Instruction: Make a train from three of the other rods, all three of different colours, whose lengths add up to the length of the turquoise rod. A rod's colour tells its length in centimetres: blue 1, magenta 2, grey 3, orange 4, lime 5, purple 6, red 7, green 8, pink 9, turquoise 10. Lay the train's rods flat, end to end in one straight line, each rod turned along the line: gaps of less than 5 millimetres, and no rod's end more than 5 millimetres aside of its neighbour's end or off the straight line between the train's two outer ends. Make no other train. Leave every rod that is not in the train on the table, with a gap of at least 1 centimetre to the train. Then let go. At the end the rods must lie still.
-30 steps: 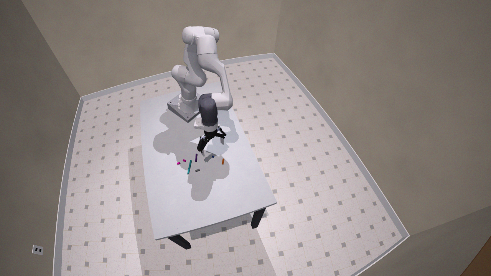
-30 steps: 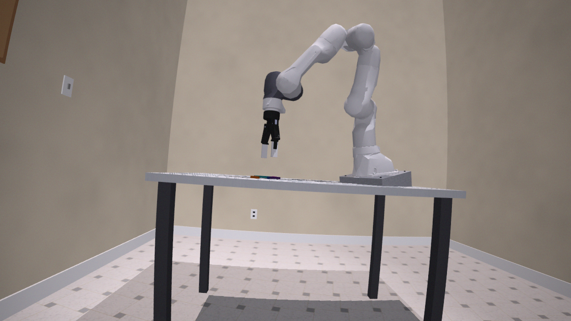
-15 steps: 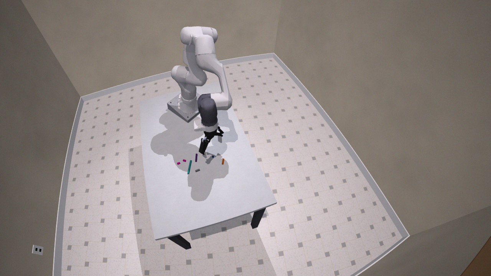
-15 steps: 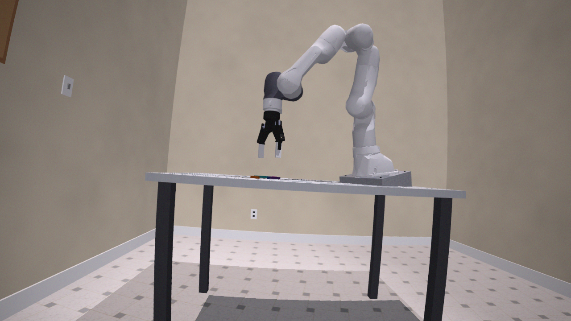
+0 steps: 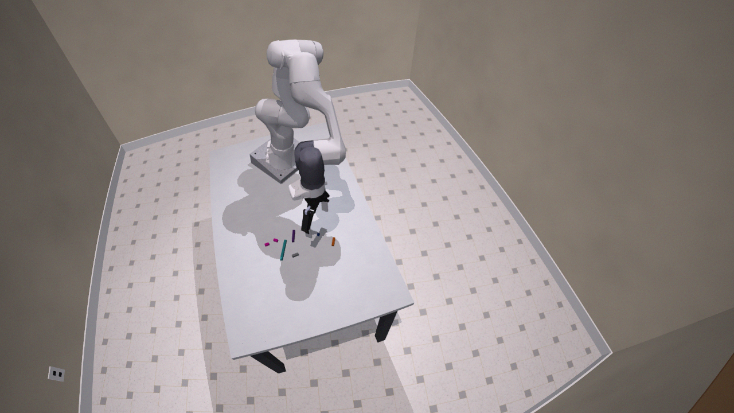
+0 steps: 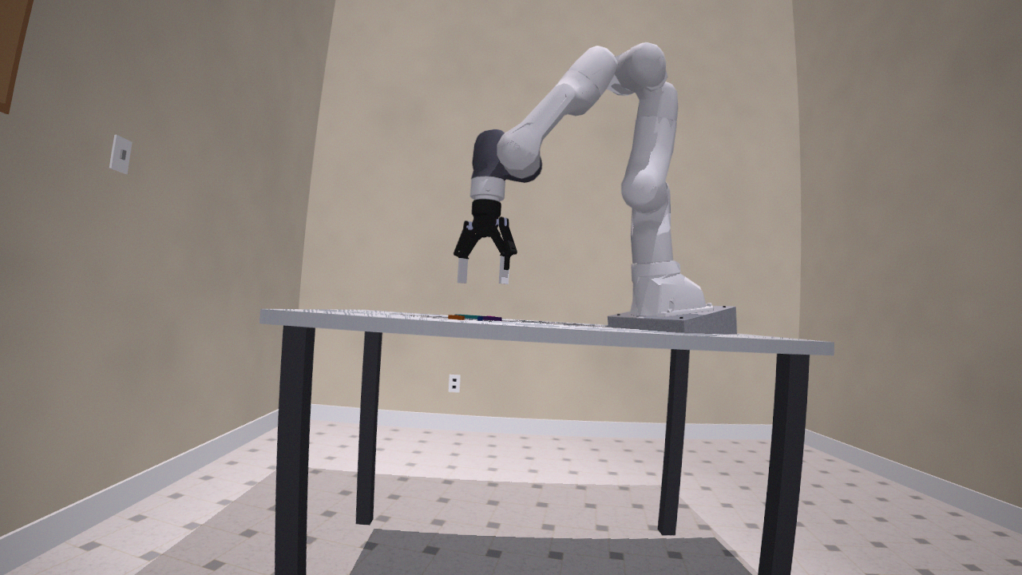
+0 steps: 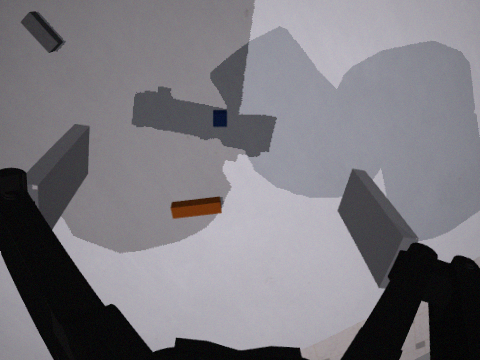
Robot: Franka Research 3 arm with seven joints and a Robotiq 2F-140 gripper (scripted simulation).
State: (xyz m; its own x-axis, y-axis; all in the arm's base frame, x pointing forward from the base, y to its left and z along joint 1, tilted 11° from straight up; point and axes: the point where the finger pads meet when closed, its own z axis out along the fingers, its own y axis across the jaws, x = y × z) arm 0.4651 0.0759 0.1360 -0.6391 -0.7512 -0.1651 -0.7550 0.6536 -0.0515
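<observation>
Now: the blue rod 100 mm below my hand. The rest, counted from my hand: orange rod (100 mm below, 50 mm to the left, 50 mm ahead); then grey rod (120 mm to the right, 100 mm below, 70 mm ahead); then purple rod (110 mm to the right, 100 mm below, 20 mm behind).
</observation>
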